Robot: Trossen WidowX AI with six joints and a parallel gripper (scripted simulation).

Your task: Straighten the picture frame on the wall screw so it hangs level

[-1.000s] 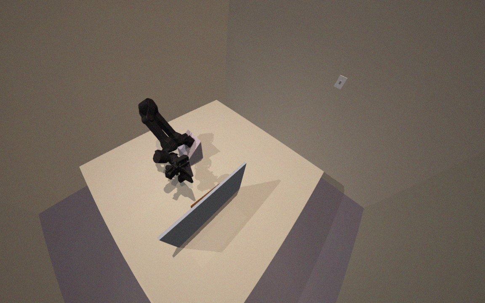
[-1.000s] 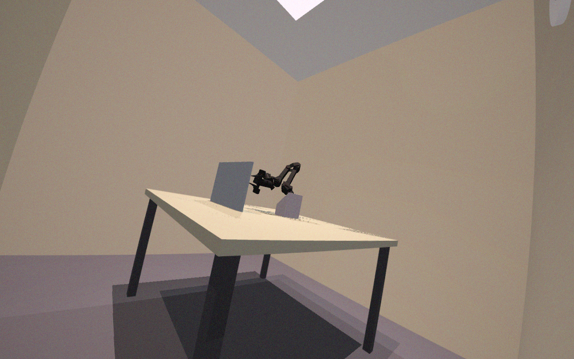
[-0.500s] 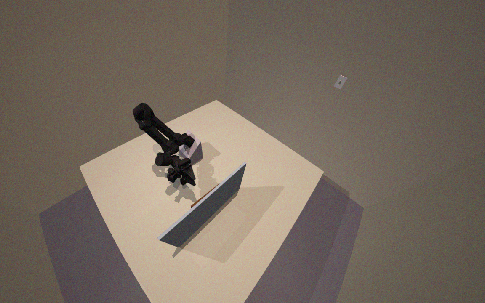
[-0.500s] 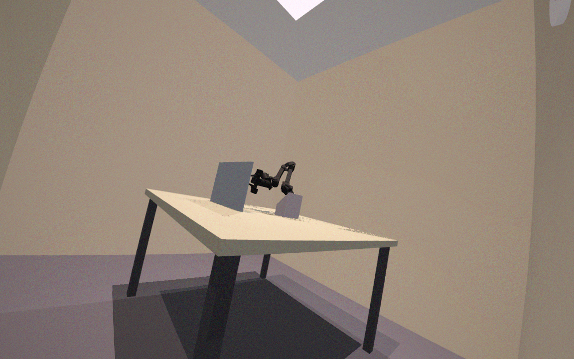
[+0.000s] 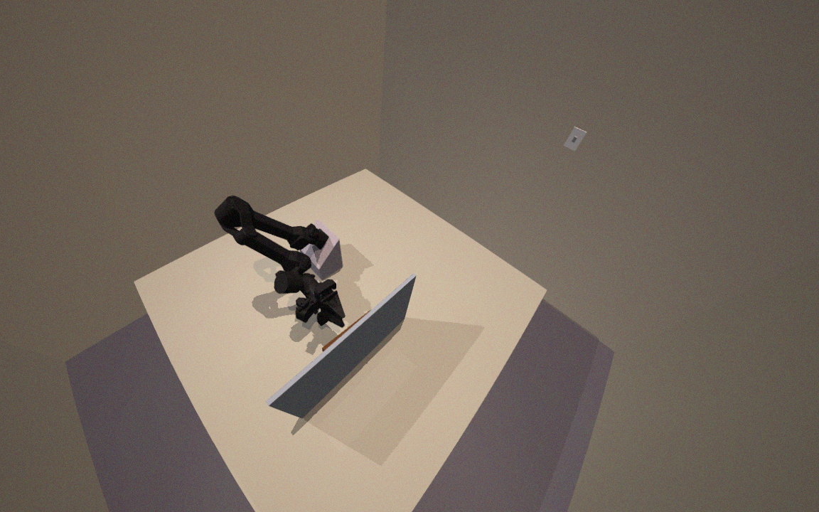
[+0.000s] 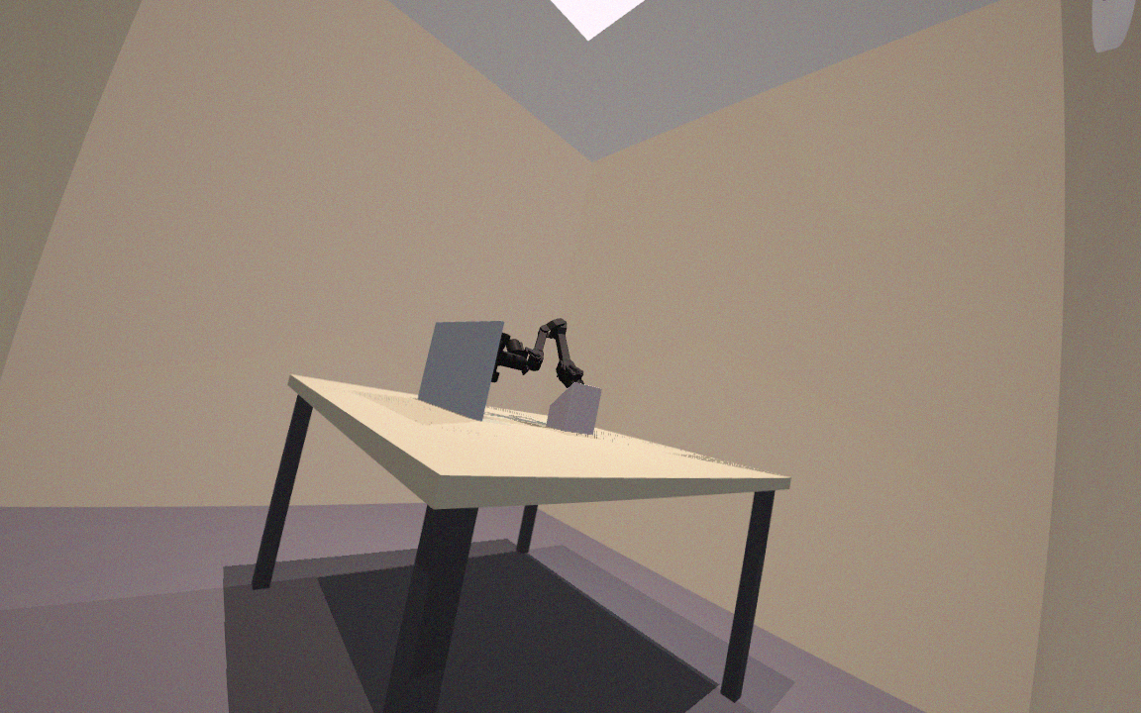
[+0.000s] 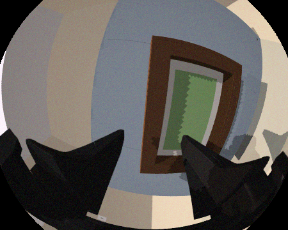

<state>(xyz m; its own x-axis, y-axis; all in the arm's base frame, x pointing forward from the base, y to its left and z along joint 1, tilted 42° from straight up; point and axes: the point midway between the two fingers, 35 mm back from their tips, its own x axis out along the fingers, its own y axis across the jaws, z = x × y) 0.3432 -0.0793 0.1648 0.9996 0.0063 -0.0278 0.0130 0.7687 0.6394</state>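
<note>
The picture frame is 5 cm ahead of my gripper tip, 1 cm to the right of it and 5 cm below it. Round my gripper tip: wall panel 6 cm ahead, 1 cm to the right, 6 cm below.
</note>
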